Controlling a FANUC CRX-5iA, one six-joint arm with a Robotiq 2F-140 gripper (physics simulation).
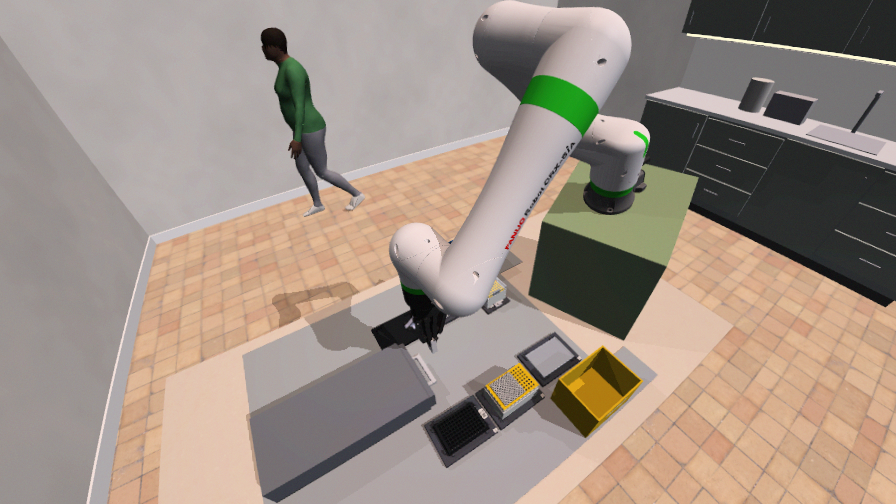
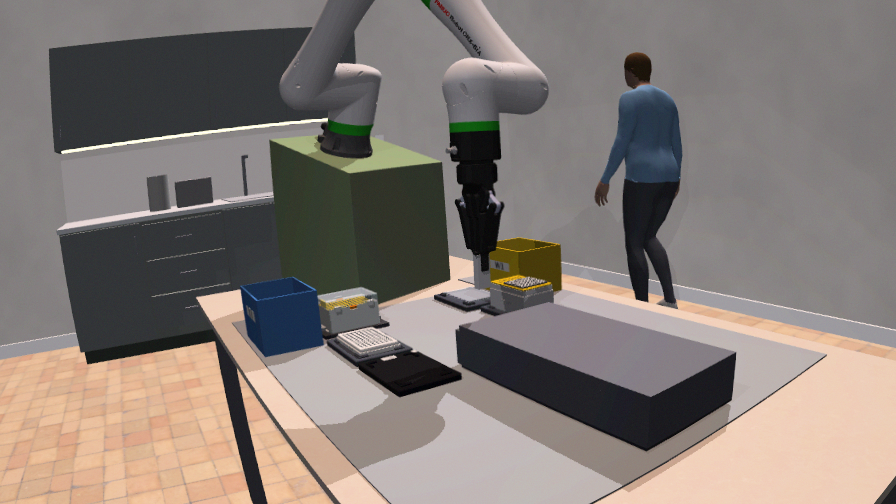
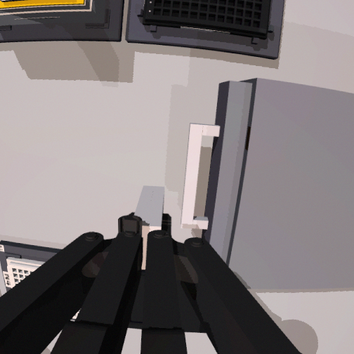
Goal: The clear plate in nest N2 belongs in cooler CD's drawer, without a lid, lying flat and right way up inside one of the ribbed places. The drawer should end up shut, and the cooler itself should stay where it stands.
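Note:
The grey cooler (image 1: 338,413) (image 2: 595,351) (image 3: 305,190) lies on the mat. Its drawer front (image 3: 231,155) stands close against the body, with a narrow dark seam between; I cannot tell whether it is fully shut. The white handle (image 1: 424,369) (image 3: 191,175) is on that front. My gripper (image 1: 433,344) (image 2: 482,268) (image 3: 153,202) is shut and empty, in front of the handle and apart from it. A black nest (image 1: 394,332) (image 2: 410,372) beside the cooler bears no plate. The drawer's inside is hidden. Nest labels are unreadable, and I cannot make out the clear plate for certain.
A white plate (image 2: 368,341) (image 3: 22,275), a black plate (image 1: 461,427) (image 3: 210,15) and a yellow tip rack (image 1: 512,387) (image 2: 525,285) sit in nests. A pale flat piece (image 1: 550,357) lies in another. A yellow bin (image 1: 595,388) and a blue bin (image 2: 281,319) stand near table edges.

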